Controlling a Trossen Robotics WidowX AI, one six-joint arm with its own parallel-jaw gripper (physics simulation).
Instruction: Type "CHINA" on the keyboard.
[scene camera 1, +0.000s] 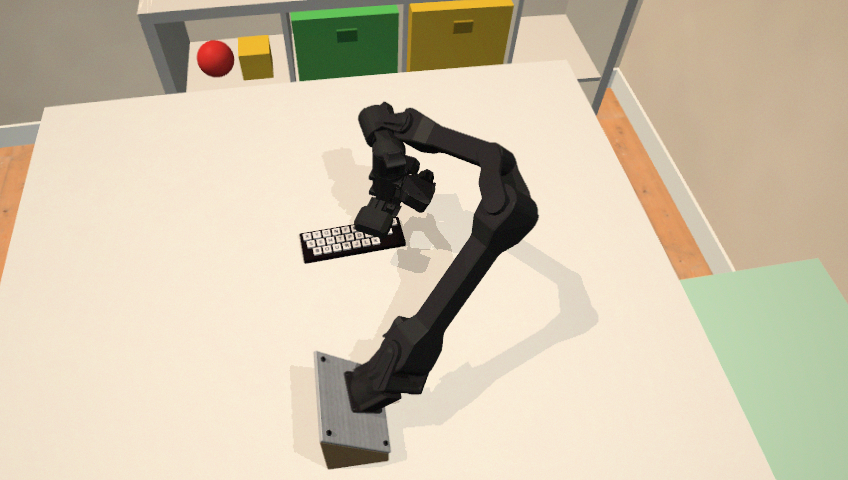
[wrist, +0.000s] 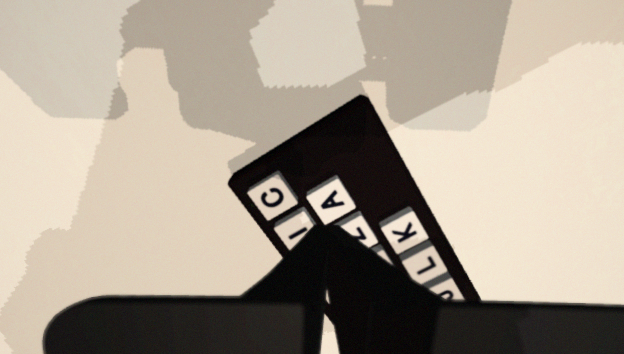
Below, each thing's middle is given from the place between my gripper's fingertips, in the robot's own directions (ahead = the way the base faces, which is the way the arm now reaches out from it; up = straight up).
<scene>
Now: hand 70 mm to the right of the black keyboard (scene camera 1: 396, 239) and 30 mm above it.
</scene>
